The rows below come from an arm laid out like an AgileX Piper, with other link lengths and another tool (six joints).
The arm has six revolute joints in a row. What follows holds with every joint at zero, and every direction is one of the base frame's.
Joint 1 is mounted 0.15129 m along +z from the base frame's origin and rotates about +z.
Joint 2 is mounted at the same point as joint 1 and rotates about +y.
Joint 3 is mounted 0.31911 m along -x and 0.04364 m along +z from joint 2 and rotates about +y.
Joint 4 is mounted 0.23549 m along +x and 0.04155 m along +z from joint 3 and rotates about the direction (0.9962, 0, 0.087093).
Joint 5 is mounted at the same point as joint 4 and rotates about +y.
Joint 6 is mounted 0.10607 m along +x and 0.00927 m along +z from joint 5 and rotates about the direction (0.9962, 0, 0.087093).
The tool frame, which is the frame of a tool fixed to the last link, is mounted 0.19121 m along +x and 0.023 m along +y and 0.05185 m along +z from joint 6; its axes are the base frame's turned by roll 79.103, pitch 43.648 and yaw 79.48 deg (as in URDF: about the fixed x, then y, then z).
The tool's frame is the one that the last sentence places.
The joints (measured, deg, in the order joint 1, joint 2, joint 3, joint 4, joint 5, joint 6), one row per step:
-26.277, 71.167, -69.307, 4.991, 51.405, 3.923
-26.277, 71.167, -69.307, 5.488, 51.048, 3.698
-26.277, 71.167, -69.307, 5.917, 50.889, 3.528
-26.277, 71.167, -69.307, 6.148, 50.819, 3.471
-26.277, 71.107, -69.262, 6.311, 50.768, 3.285
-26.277, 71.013, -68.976, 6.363, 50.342, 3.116
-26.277, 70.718, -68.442, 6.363, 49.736, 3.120
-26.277, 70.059, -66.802, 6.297, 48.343, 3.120
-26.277, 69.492, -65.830, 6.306, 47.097, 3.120
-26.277, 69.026, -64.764, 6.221, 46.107, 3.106
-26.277, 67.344, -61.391, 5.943, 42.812, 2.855
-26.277, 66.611, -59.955, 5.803, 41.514, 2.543
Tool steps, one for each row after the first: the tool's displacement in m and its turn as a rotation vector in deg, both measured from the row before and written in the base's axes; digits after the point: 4 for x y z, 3 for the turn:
0.0019, 0.0011, 0.0017, 0.147, -0.487, 0.161
0.0012, 0.0012, 0.0009, 0.207, -0.293, 0.133
0.0006, 0.0007, 0.0004, 0.140, -0.152, 0.047
0.0002, 0.0007, 0.0004, -0.002, -0.090, 0.140
0.0004, -0.0001, 0.0000, -0.162, -0.194, 0.080
-0.0003, -0.0001, 0.0002, -0.155, -0.328, -0.070
-0.0018, 0.0000, -0.0032, -0.232, -0.335, -0.156
-0.0003, -0.0004, 0.0011, -0.358, -0.753, -0.136
-0.0012, -0.0002, -0.0016, -0.254, -0.304, -0.100
-0.0040, -0.0005, -0.0029, -1.120, -1.236, -0.173
-0.0021, 0.0002, -0.0017, -0.601, -0.383, 0.084

